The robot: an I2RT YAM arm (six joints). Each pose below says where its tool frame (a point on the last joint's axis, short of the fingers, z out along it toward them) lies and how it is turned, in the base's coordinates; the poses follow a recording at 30 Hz.
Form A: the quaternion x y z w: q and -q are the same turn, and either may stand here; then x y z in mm.
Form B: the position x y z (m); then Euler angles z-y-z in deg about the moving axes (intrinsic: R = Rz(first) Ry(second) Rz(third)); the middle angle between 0 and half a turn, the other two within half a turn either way. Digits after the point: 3 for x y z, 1 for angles.
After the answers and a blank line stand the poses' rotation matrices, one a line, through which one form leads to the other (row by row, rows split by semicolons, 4 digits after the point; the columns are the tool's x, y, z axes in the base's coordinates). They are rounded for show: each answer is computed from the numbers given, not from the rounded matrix.
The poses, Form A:
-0.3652, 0.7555, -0.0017, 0.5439, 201, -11, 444
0.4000, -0.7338, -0.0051, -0.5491, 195, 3, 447
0.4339, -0.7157, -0.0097, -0.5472, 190, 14, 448
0.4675, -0.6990, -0.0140, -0.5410, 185, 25, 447
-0.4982, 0.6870, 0.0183, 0.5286, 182, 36, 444
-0.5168, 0.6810, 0.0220, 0.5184, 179, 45, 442
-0.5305, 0.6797, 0.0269, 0.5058, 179, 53, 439
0.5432, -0.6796, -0.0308, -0.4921, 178, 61, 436
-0.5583, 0.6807, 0.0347, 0.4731, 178, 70, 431
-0.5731, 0.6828, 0.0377, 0.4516, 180, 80, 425
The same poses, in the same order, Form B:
0.201, -0.011, 0.444, 25.6, 114.1, -26.0
0.195, 0.003, 0.447, 29.1, 113.4, -28.1
0.190, 0.014, 0.448, 32.2, 113.6, -30.2
0.185, 0.025, 0.447, 35.3, 114.5, -32.3
0.182, 0.036, 0.444, 37.9, 116.1, -34.0
0.179, 0.045, 0.442, 39.6, 117.5, -34.8
0.179, 0.053, 0.439, 41.0, 119.1, -34.9
0.178, 0.061, 0.436, 42.2, 120.9, -35.1
0.178, 0.070, 0.431, 43.6, 123.4, -35.2
0.180, 0.080, 0.425, 44.8, 126.1, -35.2

-0.1416 -0.5500 0.8231; -0.5537 0.7332 0.3947; -0.8206 -0.3998 -0.4083
-0.0770 -0.5926 0.8018; -0.5814 0.6799 0.4468; -0.8099 -0.4318 -0.3969
-0.0246 -0.6317 0.7748; -0.6105 0.6233 0.4887; -0.7917 -0.4610 -0.4010
0.0224 -0.6687 0.7432; -0.6384 0.5625 0.5254; -0.7694 -0.4862 -0.4143
0.0553 -0.7039 0.7081; -0.6652 0.5029 0.5519; -0.7446 -0.5016 -0.4405
0.0716 -0.7266 0.6833; -0.6810 0.4649 0.5657; -0.7288 -0.5058 -0.4616
0.0745 -0.7484 0.6591; -0.6940 0.4357 0.5732; -0.7161 -0.5001 -0.4869
0.0744 -0.7686 0.6354; -0.7080 0.4080 0.5765; -0.7023 -0.4927 -0.5138
0.0710 -0.7928 0.6053; -0.7272 0.3742 0.5755; -0.6828 -0.4810 -0.5500
0.0647 -0.8167 0.5735; -0.7486 0.3403 0.5691; -0.6599 -0.4661 -0.5893

